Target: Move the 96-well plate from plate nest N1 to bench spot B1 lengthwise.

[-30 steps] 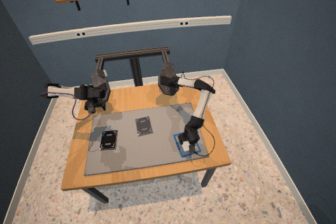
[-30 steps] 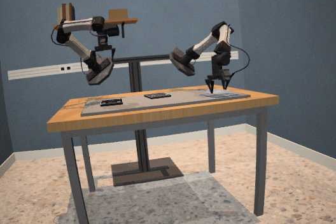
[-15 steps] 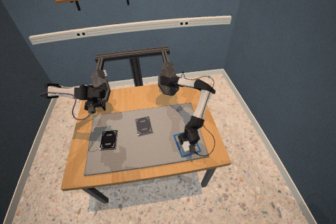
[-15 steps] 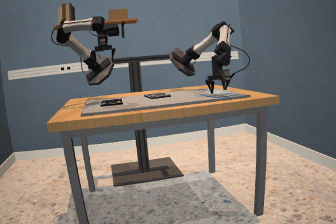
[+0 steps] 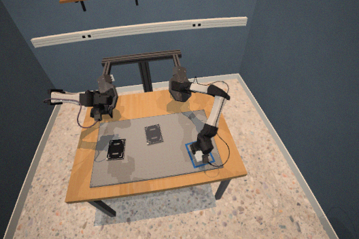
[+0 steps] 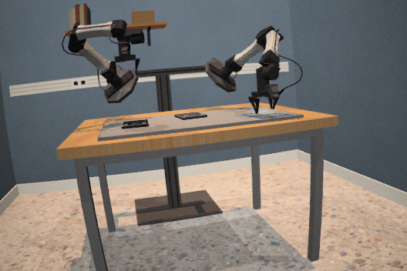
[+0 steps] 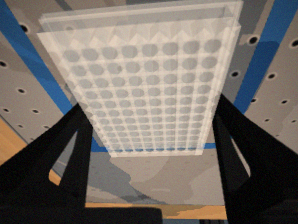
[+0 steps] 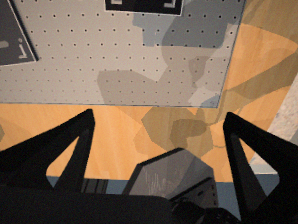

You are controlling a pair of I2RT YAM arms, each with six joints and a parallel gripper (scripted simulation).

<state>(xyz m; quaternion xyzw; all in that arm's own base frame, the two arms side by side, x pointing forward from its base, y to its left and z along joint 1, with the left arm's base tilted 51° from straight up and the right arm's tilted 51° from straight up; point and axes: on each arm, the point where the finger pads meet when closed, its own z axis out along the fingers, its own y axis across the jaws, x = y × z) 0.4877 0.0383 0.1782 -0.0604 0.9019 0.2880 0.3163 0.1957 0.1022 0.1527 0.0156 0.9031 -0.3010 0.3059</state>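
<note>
The white 96-well plate is right at my left hand. Also, from my left hand: black nest N1: 58 cm to the right, 12 cm behind, 1 cm below; then grey perforated mat: 31 cm to the right, 13 cm behind, 2 cm below; then dark grey nest: 31 cm to the right, 21 cm behind, 1 cm below.
</note>
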